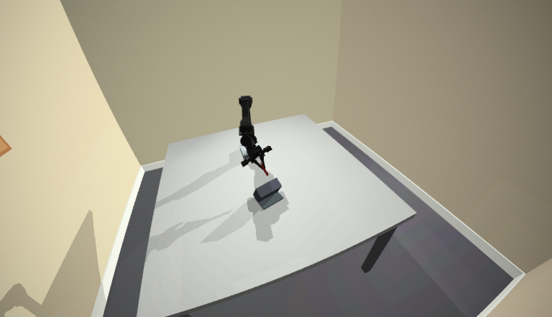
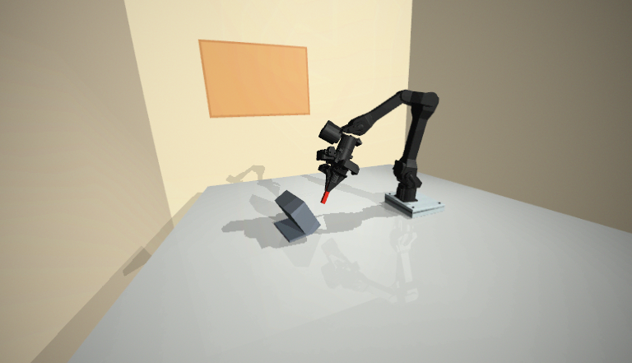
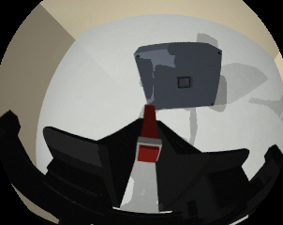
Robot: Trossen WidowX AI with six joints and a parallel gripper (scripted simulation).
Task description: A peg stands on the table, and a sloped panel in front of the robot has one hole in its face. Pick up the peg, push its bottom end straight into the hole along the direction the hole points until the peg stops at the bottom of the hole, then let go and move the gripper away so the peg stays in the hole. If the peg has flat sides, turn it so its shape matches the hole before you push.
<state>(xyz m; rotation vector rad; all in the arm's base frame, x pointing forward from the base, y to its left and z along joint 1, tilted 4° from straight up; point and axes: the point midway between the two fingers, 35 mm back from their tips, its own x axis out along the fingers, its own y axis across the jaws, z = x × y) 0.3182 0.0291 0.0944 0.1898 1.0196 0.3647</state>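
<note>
The grey sloped panel is 10 cm ahead of my gripper tip, 1 cm to the right of it and 6 cm below it. The rest, counted from my gripper tip: red peg 1 cm behind, 1 cm to the right, 1 cm above.
</note>
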